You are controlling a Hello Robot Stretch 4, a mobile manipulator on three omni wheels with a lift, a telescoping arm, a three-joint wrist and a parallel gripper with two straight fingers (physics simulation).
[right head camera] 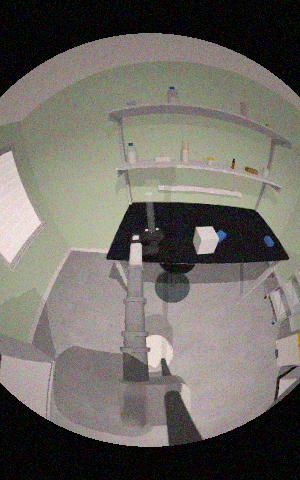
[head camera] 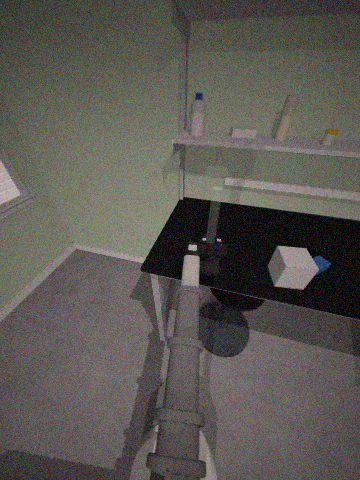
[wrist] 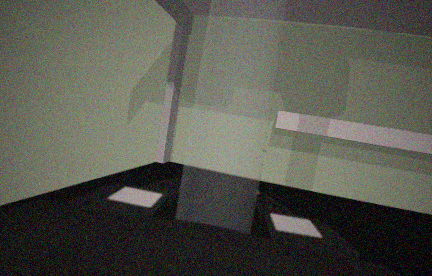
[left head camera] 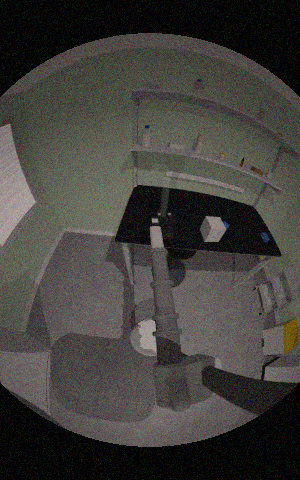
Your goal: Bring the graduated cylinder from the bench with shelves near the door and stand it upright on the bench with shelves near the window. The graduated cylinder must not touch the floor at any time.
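Places are measured from the robot's base along level axes (x back, y down, z right), in millimetres.
Where they show: gripper, fingertip midpoint: [right head camera: 150, 224] [head camera: 210, 233] [wrist: 217, 200] [left head camera: 162, 209]; robot's base, origin of the base link: [right head camera: 152, 351] [left head camera: 149, 336].
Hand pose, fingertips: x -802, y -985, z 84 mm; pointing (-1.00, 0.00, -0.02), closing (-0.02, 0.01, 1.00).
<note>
Things, the pixels of their top centre, and the offset from my fingertips. "spot": a spot on its surface instead. Level surfaces: height alone.
- graduated cylinder, middle of its top: [head camera: 218, 189] [right head camera: 148, 193] [left head camera: 167, 178] dx +25, dy -242, dz +0 mm
- black-topped bench with shelves, its level: dy +98 mm
- white box, middle of its top: [head camera: 296, 256] [right head camera: 206, 232] [left head camera: 215, 221] dx +153, dy -32, dz +341 mm
- blue object, middle of its top: [head camera: 319, 262] dx +81, dy +58, dz +508 mm
- shelf, its level: dy -357 mm
- dark round stool, surface spot: [head camera: 225, 327] spot: dx +3, dy +981, dz +246 mm
The graduated cylinder [head camera: 214, 220] [left head camera: 164, 200] [right head camera: 150, 212] [wrist: 220, 195] is tall and see-through, and stands roughly upright between the fingers. My gripper [head camera: 212, 242] [left head camera: 164, 216] [right head camera: 151, 231] [wrist: 217, 200] is shut on it, over the left part of the black-topped bench with shelves [head camera: 245, 225] [left head camera: 187, 207] [right head camera: 177, 217], beside the window [head camera: 7, 182] [right head camera: 20, 205]. The gripper hides the cylinder's base in the head views, so I cannot tell whether it touches the bench top.
A white box [head camera: 292, 267] [right head camera: 205, 240] and a blue object [head camera: 321, 264] lie to the right on the bench. A shelf [head camera: 270, 146] with bottles hangs above the bench's back. A dark round stool [head camera: 225, 327] [right head camera: 172, 286] stands at the front edge. A white cart stands at the right.
</note>
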